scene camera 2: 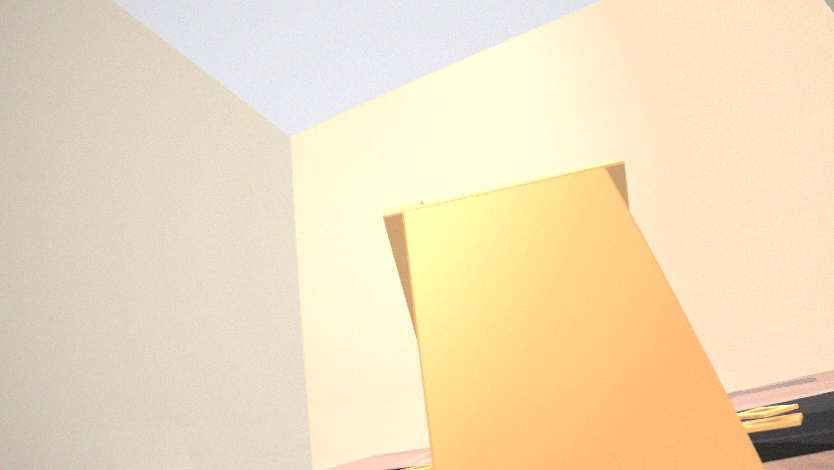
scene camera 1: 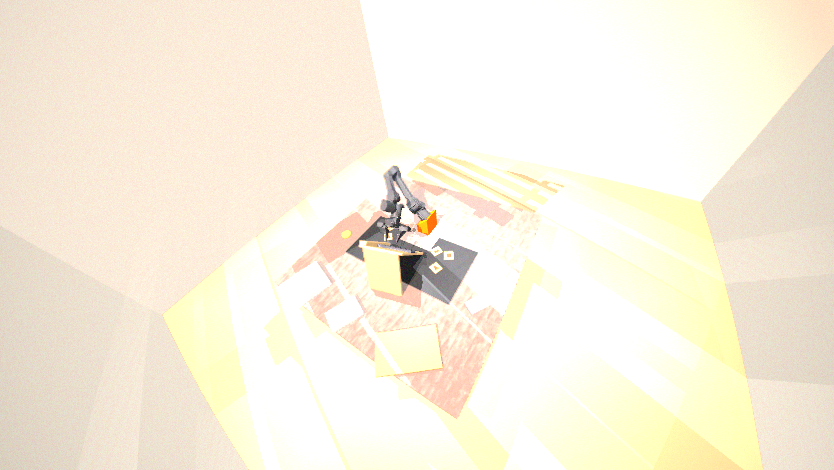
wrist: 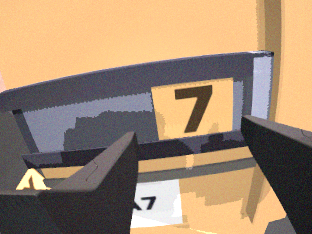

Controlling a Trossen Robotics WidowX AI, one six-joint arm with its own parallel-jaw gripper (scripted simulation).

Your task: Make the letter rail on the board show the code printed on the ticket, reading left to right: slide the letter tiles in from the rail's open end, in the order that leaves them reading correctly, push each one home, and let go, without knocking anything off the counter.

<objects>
white ticket: wrist 158, 199; not seen in scene camera 2 (hidden by an upright board); not seen in scene camera 1 (hidden by an upright board)
</objects>
